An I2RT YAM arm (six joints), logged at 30 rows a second.
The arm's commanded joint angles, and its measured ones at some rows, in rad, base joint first. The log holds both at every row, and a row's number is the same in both.
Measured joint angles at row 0: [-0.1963 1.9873 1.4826 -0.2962 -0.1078 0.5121]
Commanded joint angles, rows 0 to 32: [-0.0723 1.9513 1.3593 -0.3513 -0.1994 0.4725]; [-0.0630 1.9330 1.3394 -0.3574 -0.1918 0.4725]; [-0.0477 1.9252 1.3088 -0.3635 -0.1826 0.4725]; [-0.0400 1.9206 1.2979 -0.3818 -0.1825 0.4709]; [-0.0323 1.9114 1.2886 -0.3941 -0.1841 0.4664]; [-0.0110 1.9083 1.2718 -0.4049 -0.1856 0.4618]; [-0.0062 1.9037 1.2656 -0.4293 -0.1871 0.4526]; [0.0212 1.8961 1.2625 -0.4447 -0.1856 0.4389]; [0.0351 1.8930 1.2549 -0.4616 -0.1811 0.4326]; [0.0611 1.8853 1.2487 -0.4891 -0.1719 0.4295]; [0.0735 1.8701 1.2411 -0.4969 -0.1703 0.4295]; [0.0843 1.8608 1.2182 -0.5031 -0.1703 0.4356]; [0.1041 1.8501 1.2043 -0.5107 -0.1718 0.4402]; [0.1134 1.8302 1.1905 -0.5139 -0.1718 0.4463]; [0.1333 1.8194 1.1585 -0.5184 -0.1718 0.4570]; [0.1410 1.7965 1.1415 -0.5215 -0.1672 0.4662]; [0.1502 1.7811 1.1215 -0.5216 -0.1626 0.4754]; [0.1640 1.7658 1.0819 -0.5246 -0.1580 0.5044]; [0.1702 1.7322 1.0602 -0.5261 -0.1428 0.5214]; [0.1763 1.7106 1.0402 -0.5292 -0.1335 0.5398]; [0.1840 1.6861 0.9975 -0.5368 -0.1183 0.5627]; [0.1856 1.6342 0.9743 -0.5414 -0.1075 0.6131]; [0.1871 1.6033 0.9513 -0.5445 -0.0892 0.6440]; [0.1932 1.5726 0.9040 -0.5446 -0.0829 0.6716]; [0.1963 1.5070 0.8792 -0.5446 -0.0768 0.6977]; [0.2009 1.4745 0.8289 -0.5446 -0.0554 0.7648]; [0.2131 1.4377 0.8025 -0.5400 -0.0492 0.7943]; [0.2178 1.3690 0.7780 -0.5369 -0.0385 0.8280]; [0.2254 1.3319 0.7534 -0.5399 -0.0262 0.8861]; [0.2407 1.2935 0.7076 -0.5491 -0.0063 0.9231]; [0.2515 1.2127 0.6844 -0.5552 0.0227 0.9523]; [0.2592 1.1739 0.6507 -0.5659 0.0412 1.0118]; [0.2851 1.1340 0.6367 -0.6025 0.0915 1.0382]
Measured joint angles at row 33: [0.2474 1.2770 0.6891 -0.3954 0.0513 0.9070]
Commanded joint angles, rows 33 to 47: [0.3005 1.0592 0.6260 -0.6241 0.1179 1.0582]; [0.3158 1.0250 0.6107 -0.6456 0.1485 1.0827]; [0.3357 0.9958 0.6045 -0.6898 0.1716 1.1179]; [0.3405 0.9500 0.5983 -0.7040 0.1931 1.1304]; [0.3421 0.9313 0.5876 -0.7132 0.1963 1.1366]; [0.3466 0.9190 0.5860 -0.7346 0.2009 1.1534]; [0.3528 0.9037 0.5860 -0.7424 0.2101 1.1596]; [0.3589 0.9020 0.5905 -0.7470 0.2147 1.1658]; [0.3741 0.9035 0.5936 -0.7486 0.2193 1.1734]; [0.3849 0.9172 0.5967 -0.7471 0.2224 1.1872]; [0.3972 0.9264 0.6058 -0.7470 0.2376 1.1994]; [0.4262 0.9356 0.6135 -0.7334 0.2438 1.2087]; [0.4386 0.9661 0.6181 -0.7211 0.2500 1.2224]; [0.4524 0.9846 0.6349 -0.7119 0.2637 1.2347]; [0.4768 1.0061 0.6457 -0.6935 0.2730 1.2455]
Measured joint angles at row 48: [0.4061 0.9695 0.5705 -0.7563 0.2981 1.2629]
